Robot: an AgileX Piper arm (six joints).
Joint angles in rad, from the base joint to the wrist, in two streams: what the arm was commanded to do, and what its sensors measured. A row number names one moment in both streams.
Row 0, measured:
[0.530 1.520 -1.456 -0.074 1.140 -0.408]
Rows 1 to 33, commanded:
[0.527 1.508 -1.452 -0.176 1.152 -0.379]
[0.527 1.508 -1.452 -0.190 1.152 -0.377]
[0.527 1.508 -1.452 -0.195 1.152 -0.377]
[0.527 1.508 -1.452 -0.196 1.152 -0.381]
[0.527 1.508 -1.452 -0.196 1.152 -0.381]
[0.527 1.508 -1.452 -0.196 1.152 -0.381]
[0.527 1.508 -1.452 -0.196 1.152 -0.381]
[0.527 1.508 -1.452 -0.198 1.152 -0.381]
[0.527 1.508 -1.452 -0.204 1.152 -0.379]
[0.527 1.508 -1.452 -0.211 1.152 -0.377]
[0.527 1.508 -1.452 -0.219 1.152 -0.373]
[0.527 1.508 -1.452 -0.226 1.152 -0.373]
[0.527 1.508 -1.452 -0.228 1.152 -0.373]
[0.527 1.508 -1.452 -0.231 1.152 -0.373]
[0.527 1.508 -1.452 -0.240 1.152 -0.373]
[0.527 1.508 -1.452 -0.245 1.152 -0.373]
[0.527 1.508 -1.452 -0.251 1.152 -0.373]
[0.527 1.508 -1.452 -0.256 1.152 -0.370]
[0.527 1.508 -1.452 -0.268 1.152 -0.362]
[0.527 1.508 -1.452 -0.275 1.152 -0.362]
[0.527 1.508 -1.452 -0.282 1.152 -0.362]
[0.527 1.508 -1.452 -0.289 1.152 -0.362]
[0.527 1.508 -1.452 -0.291 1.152 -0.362]
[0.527 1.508 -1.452 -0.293 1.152 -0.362]
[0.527 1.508 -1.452 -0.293 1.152 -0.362]
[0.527 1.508 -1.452 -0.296 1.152 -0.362]
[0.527 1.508 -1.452 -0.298 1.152 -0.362]
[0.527 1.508 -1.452 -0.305 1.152 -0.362]
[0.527 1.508 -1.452 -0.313 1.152 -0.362]
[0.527 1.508 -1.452 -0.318 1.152 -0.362]
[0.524 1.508 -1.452 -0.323 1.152 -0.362]
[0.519 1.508 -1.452 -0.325 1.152 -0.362]
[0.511 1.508 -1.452 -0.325 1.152 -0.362]
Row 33, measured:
[0.530 1.520 -1.456 -0.272 1.144 -0.367]
